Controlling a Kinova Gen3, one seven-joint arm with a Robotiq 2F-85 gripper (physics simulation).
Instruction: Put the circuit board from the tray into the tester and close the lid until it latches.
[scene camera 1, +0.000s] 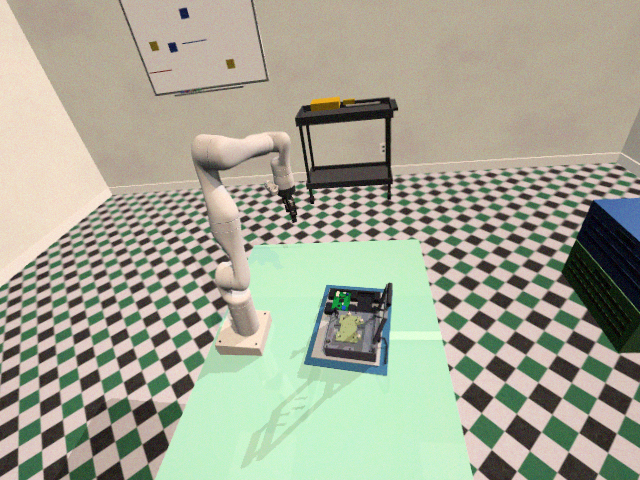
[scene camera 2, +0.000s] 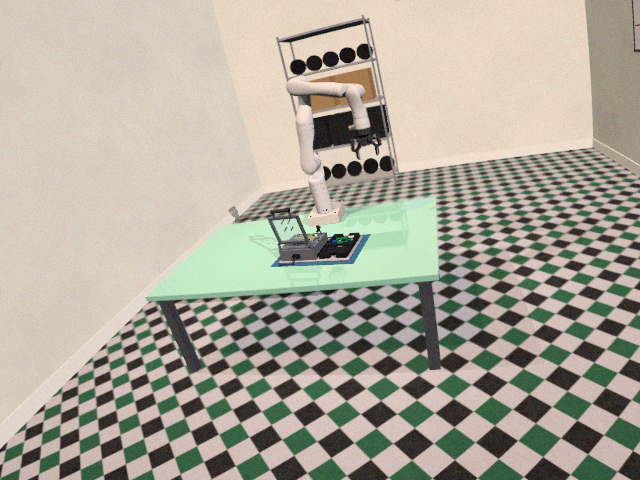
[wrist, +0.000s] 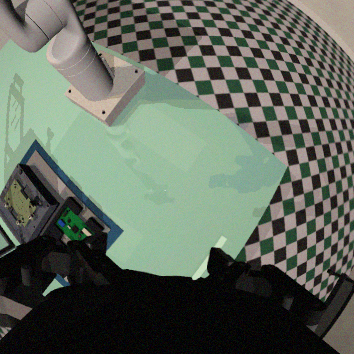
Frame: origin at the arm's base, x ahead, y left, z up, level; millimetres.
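Seen in the pictures: gripper, fingertip midpoint: (scene camera 1: 291, 216) (scene camera 2: 368, 157) (wrist: 157, 252); arm's base at its link origin: (scene camera 1: 248, 326) (scene camera 2: 325, 210) (wrist: 97, 86).
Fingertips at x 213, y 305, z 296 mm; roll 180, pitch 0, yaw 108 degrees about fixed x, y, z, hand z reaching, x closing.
Observation:
Pixels of each thing's top centre, then the offset from my fingertips to it. "*": a spot on its surface instead. Level surfaces: height alone.
- green circuit board at its top centre: (wrist: 72, 228) (scene camera 1: 341, 300) (scene camera 2: 342, 238) 165 mm ahead, 185 mm right, 326 mm down
- black tray at a spot on its surface: (scene camera 1: 368, 300) (scene camera 2: 339, 250) * 279 mm ahead, 193 mm right, 336 mm down
- grey box with a yellow-green nest, top centre: (wrist: 15, 205) (scene camera 1: 350, 324) (scene camera 2: 303, 236) 189 mm ahead, 361 mm right, 272 mm down
- blue-bordered mat at its surface level: 352 mm down
- green table at its surface level: 354 mm down
The green circuit board (scene camera 1: 341, 300) (scene camera 2: 342, 240) (wrist: 73, 225) lies in the black tray (scene camera 1: 368, 300) (scene camera 2: 336, 251), beside the tester. The tester (scene camera 1: 351, 352) (scene camera 2: 299, 252) (wrist: 32, 186) is a grey box with a yellow-green nest (scene camera 1: 349, 328) (wrist: 21, 202) on top. Its framed lid (scene camera 1: 388, 294) (scene camera 2: 302, 229) stands open, roughly upright; part of it shows at the left edge of the wrist view. My gripper (scene camera 1: 293, 219) (scene camera 2: 368, 155) (wrist: 157, 252) is open and empty, high above the table and away from tray and tester. In the wrist view its left finger partly covers the tray.
Tray and tester sit on a blue-bordered mat (scene camera 1: 382, 369) (scene camera 2: 360, 251) (wrist: 116, 233) on the green table (scene camera 1: 392, 439) (scene camera 2: 392, 263) (wrist: 175, 240). My arm's base (scene camera 1: 240, 347) (scene camera 2: 326, 217) (wrist: 106, 117) stands beside it. A dark cart (scene camera 1: 341, 118) and shelf rack (scene camera 2: 390, 149) stand beyond the table.

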